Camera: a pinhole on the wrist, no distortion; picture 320 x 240 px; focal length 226.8 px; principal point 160.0 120.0 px. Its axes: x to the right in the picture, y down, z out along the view. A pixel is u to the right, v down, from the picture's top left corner.
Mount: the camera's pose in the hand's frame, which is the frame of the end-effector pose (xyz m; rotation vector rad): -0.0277 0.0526 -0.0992 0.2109 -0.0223 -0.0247
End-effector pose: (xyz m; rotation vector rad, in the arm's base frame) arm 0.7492 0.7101 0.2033 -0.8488 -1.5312 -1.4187
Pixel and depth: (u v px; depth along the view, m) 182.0 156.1 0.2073
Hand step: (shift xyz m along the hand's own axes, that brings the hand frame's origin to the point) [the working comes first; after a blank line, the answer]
In the camera's frame: 0.0201 0.0330 0.2073

-0.0120 0.0410 0.1108
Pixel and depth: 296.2 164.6 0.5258
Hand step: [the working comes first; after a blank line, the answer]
In the camera's frame: 0.3158 0.1034 0.5258

0.2772 0.0353 0.4427
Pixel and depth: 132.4 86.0 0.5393
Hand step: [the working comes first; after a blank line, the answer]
In the camera's frame: -0.0656 -0.0808 0.5393

-0.1084 -0.1374 0.4098
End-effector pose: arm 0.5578 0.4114 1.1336 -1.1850 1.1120 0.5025
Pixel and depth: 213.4 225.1 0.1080
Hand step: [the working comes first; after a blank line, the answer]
In the camera's frame: 0.0254 0.0500 0.1080

-0.0038 0.0783 0.0174
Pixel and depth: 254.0 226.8 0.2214
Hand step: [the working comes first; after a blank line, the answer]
In the camera's frame: 0.0918 0.1043 0.2214

0.0608 0.1058 0.1409
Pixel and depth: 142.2 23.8 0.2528
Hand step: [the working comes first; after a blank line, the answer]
In the camera's frame: -0.0198 -0.1072 0.2528

-0.0562 -0.1045 0.1251
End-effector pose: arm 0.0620 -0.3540 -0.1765 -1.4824 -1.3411 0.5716
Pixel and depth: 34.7 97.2 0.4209
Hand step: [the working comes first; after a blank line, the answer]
In the camera's frame: -0.2325 -0.0423 0.4209

-0.2715 -0.0705 0.2989
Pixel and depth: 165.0 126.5 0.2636
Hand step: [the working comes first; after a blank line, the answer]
In the camera's frame: 0.0058 0.0076 0.2636

-0.0282 0.0047 0.1602
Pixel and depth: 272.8 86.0 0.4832
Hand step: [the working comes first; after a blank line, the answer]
In the camera's frame: 0.2403 -0.0724 0.4832

0.1989 -0.1257 0.3627
